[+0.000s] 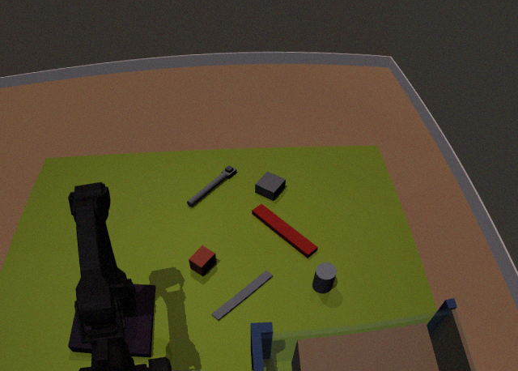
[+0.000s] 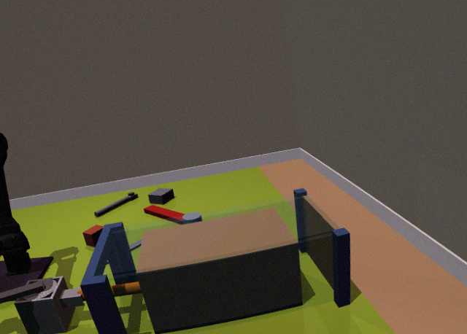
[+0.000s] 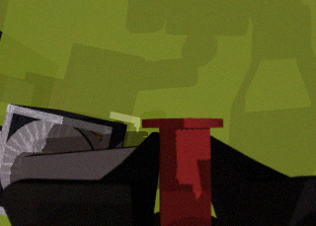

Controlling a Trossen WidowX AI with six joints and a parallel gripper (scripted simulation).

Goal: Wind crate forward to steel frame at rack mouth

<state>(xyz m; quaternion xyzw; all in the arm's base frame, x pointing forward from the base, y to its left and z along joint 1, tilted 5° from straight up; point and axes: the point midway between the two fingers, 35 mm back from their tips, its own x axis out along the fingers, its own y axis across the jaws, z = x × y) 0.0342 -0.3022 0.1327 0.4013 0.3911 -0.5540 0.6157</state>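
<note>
Now: the winch handle 40 mm ahead of my gripper tip, 30 mm below it and 20 mm to the left of it. Also, from my gripper tip: red crank grip (20 mm to the left); blue steel frame (260 mm ahead, 20 mm below, 10 mm to the left); grey winch (100 mm below, 80 mm ahead, 30 mm to the left).
</note>
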